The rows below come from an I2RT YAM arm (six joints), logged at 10 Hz.
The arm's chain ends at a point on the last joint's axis. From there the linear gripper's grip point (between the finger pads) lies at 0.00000 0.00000 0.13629 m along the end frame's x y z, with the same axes.
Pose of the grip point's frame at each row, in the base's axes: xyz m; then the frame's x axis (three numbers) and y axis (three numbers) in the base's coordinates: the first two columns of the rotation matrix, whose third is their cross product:
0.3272 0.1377 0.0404 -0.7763 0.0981 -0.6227 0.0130 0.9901 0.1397
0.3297 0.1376 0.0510 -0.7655 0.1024 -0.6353 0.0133 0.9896 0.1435
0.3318 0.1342 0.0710 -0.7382 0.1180 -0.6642 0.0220 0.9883 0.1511
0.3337 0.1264 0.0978 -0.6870 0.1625 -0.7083 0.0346 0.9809 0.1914
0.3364 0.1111 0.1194 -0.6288 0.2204 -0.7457 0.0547 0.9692 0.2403
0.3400 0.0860 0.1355 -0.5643 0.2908 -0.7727 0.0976 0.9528 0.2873
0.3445 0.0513 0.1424 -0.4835 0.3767 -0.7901 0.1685 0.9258 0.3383
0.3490 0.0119 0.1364 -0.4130 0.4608 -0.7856 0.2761 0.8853 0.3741
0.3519 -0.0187 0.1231 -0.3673 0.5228 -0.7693 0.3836 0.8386 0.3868
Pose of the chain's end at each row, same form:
0.2413 0.1240 0.1453 -0.7763 0.0981 -0.6227 0.0130 0.9901 0.1397
0.2420 0.1238 0.1544 -0.7655 0.1024 -0.6353 0.0133 0.9896 0.1435
0.2399 0.1210 0.1708 -0.7382 0.1180 -0.6642 0.0220 0.9883 0.1511
0.2348 0.1118 0.1904 -0.6870 0.1625 -0.7083 0.0346 0.9809 0.1914
0.2307 0.0961 0.2041 -0.6288 0.2204 -0.7457 0.0547 0.9692 0.2403
0.2283 0.0742 0.2126 -0.5643 0.2908 -0.7727 0.0976 0.9528 0.2873
0.2274 0.0472 0.2121 -0.4835 0.3767 -0.7901 0.1685 0.9258 0.3383
0.2307 0.0204 0.2036 -0.4130 0.4608 -0.7856 0.2761 0.8853 0.3741
0.2364 0.0022 0.1924 -0.3673 0.5228 -0.7693 0.3836 0.8386 0.3868

